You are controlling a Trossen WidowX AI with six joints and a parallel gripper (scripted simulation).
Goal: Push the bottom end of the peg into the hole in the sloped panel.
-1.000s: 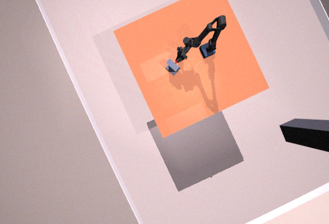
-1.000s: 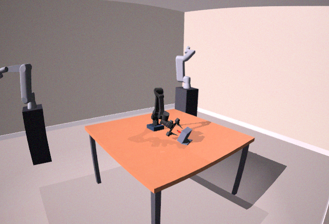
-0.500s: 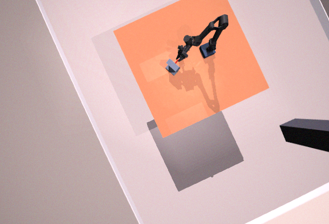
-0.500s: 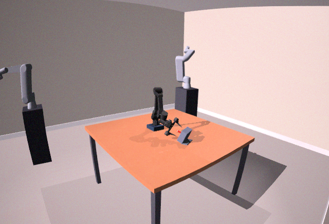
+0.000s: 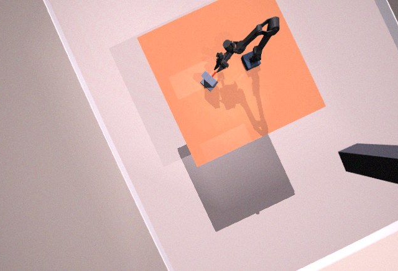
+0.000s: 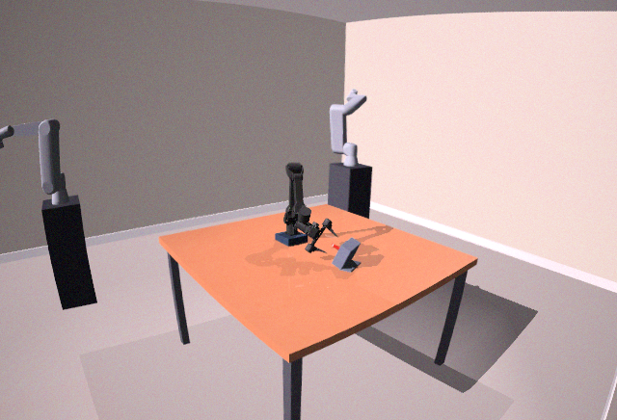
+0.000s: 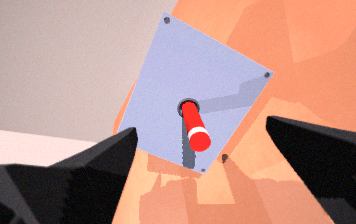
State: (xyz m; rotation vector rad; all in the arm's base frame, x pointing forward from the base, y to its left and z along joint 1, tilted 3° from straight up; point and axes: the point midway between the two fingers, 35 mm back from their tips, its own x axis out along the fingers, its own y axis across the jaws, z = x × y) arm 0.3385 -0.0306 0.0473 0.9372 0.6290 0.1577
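My gripper tip is 10 mm to the right of the red peg, 10 mm short of it and 10 mm above it. Round my gripper tip: sloped panel 60 mm ahead, 30 mm to the left, 30 mm below.
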